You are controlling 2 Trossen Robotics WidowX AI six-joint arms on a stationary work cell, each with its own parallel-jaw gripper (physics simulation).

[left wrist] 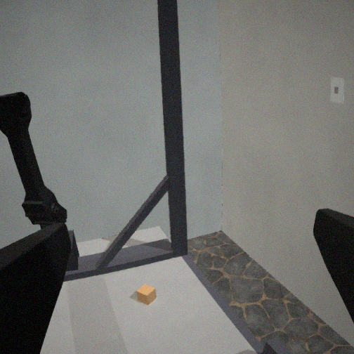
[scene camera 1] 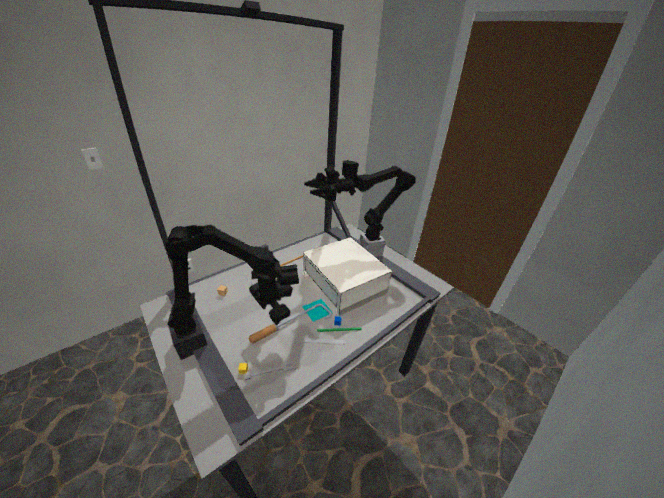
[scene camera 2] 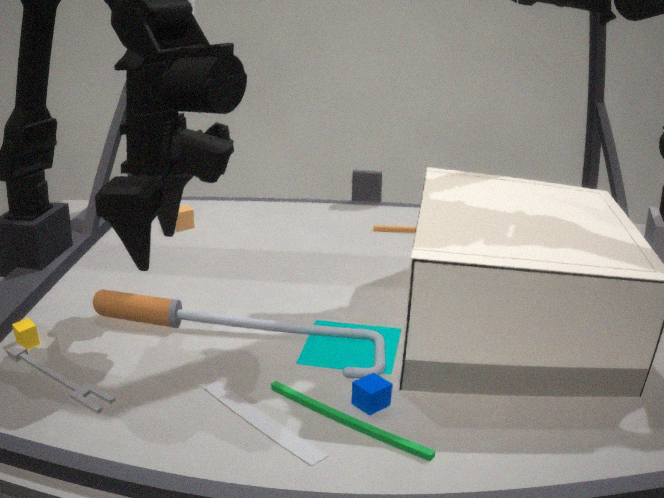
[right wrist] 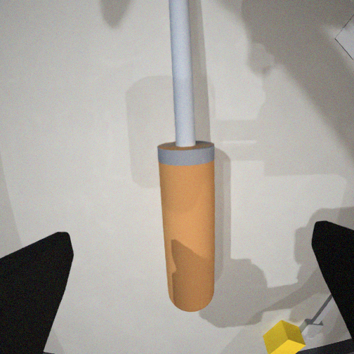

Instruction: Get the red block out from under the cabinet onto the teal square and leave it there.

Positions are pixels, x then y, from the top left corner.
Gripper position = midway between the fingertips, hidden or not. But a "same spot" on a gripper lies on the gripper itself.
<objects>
my right gripper: scene camera 1 270, 316; scene camera 2; right wrist
same spot on my right gripper: [right wrist: 41, 269] = [scene camera 2: 171, 217]
</objects>
